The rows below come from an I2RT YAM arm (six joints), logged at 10 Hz.
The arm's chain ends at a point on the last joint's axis. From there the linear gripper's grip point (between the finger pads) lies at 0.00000 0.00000 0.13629 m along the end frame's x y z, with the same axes.
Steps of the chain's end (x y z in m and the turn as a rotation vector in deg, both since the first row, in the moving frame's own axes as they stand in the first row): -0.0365 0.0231 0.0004 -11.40 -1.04 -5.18; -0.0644 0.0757 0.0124 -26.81 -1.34 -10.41; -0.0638 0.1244 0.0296 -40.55 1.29 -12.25; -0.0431 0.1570 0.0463 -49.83 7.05 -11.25; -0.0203 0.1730 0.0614 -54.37 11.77 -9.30; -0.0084 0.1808 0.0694 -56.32 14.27 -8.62; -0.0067 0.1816 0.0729 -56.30 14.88 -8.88; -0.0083 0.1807 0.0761 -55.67 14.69 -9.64; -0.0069 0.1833 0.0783 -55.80 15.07 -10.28; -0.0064 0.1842 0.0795 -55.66 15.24 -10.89; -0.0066 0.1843 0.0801 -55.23 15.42 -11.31
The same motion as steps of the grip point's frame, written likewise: -0.0377 0.0501 -0.0023 -11.40 -1.04 -5.18; -0.0618 0.1371 -0.0022 -26.81 -1.34 -10.41; -0.0512 0.2120 -0.0030 -40.55 1.29 -12.25; -0.0176 0.2586 -0.0028 -49.83 7.05 -11.25; 0.0131 0.2803 0.0022 -54.37 11.77 -9.30; 0.0291 0.2902 0.0053 -56.32 14.27 -8.62; 0.0323 0.2906 0.0085 -56.30 14.88 -8.88; 0.0311 0.2887 0.0130 -55.67 14.69 -9.64; 0.0339 0.2911 0.0148 -55.80 15.07 -10.28; 0.0353 0.2915 0.0162 -55.66 15.24 -10.89; 0.0359 0.2907 0.0176 -55.23 15.42 -11.31
